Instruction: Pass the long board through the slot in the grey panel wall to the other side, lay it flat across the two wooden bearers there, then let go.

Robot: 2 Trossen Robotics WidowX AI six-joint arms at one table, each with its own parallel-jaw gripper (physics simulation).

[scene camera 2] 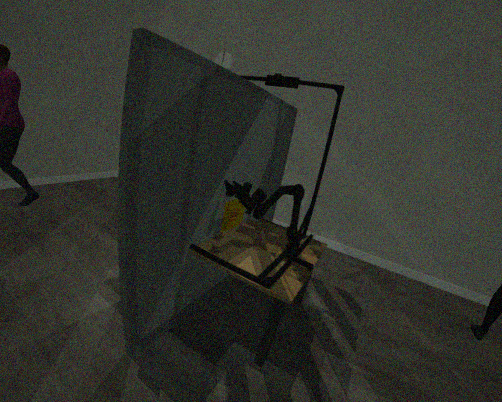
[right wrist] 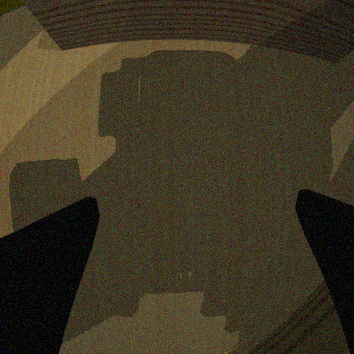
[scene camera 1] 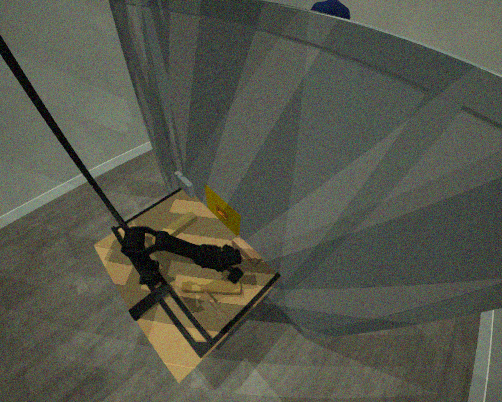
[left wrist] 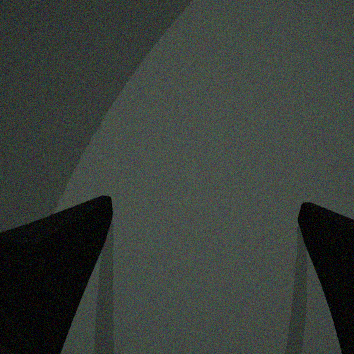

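Note:
The grey panel wall (scene camera 1: 350, 165) (scene camera 2: 170, 150) crosses the table, with a yellow plate (scene camera 1: 210, 195) (scene camera 2: 232, 216) low on it; the slot is hard to make out. A pale wooden piece (scene camera 1: 212, 287), seemingly the long board, lies on the table in scene camera 1. My right gripper (scene camera 1: 238, 268) (right wrist: 200, 204) is open and empty above the table, near its end. A dark ribbed strip (right wrist: 175, 22) crosses the top of the right wrist view. My left gripper (scene camera 2: 228, 188) (left wrist: 209, 210) is open and empty, raised above the yellow plate. The bearers cannot be made out.
The wooden table top (scene camera 1: 172, 360) (scene camera 2: 290, 290) has black frame rails (scene camera 1: 242, 312) (scene camera 2: 225, 262) along its edges. A tall black post (scene camera 1: 60, 135) (scene camera 2: 327, 150) rises beside it. A person (scene camera 2: 9, 105) stands at the far left of scene camera 2. Shadows cover much of the table.

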